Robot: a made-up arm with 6 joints.
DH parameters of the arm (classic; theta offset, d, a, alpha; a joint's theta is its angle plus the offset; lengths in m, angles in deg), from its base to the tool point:
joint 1: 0 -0.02 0.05 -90
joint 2: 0 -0.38 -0.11 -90
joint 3: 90 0.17 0.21 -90
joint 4: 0 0.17 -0.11 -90
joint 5: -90 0.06 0.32 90
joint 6: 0 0.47 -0.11 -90
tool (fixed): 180 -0.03 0 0
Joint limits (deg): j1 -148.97..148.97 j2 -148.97..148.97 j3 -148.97..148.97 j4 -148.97..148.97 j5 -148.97..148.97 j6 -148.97..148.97
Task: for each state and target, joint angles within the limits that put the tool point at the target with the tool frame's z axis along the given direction. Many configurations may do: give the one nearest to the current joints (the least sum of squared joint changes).
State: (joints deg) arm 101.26 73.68 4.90 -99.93 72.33 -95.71
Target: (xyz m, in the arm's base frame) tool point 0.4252 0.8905 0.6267 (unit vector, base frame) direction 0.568 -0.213 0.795
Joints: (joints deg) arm 140.43 101.22 -17.89 -89.04 45.82 -91.67
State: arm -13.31 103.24 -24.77 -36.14 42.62 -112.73
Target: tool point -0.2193 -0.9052 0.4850 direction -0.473 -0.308 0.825
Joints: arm -51.10 118.06 -19.62 -54.73 31.86 -90.78
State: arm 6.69 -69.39 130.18 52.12 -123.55 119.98
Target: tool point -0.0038 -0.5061 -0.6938 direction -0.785 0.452 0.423
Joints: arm 26.40 -35.49 144.89 102.42 -122.64 146.20
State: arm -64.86 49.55 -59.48 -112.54 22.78 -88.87
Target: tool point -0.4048 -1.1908 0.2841 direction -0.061 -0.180 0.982
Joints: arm -24.83 88.31 -25.57 -133.87 8.24 -102.50
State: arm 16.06 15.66 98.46 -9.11 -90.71 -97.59
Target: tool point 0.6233 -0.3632 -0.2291 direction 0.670 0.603 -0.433
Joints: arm 52.56 -0.04 97.39 30.03 -92.88 -85.71
